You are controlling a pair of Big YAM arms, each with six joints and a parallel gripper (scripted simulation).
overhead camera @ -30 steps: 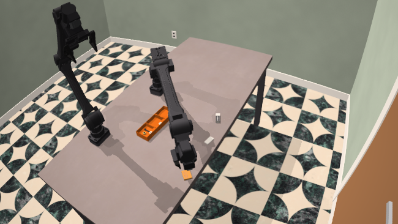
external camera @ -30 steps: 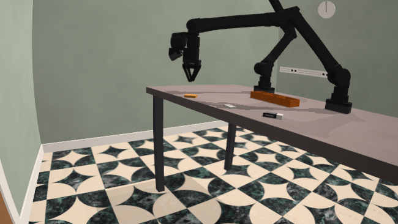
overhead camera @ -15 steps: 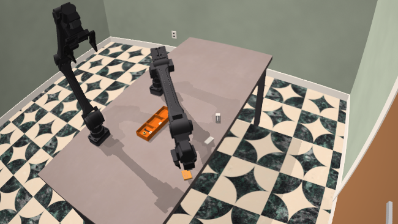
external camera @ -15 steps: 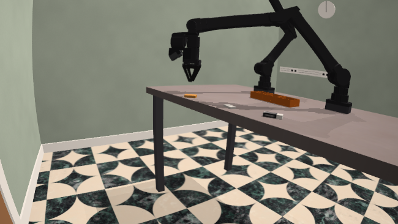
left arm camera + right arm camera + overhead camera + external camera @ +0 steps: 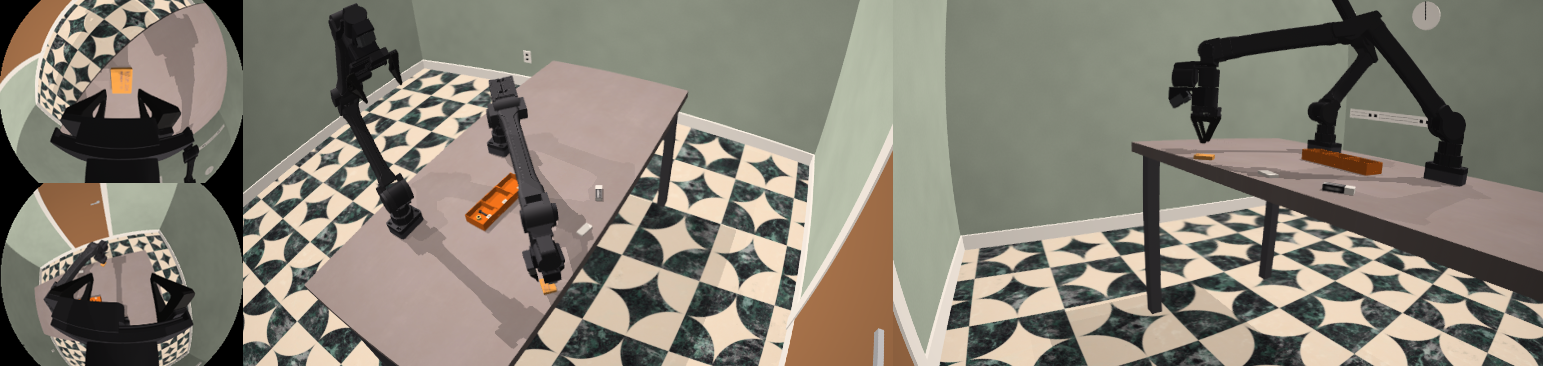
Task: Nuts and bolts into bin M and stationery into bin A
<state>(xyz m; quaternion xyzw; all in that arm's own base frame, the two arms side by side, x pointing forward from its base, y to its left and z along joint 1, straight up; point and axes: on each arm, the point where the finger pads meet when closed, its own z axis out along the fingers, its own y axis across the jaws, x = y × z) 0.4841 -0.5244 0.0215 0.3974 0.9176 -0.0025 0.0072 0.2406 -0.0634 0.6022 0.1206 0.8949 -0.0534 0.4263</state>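
My left gripper is now 5 cm above the orange notepad. Round my left hand: black bolt: 36 cm behind, 10 cm to the left, 4 cm below; brass nut: 36 cm behind, 8 cm to the left, 4 cm below; white eraser: 4 cm behind, 24 cm to the left, 5 cm below.
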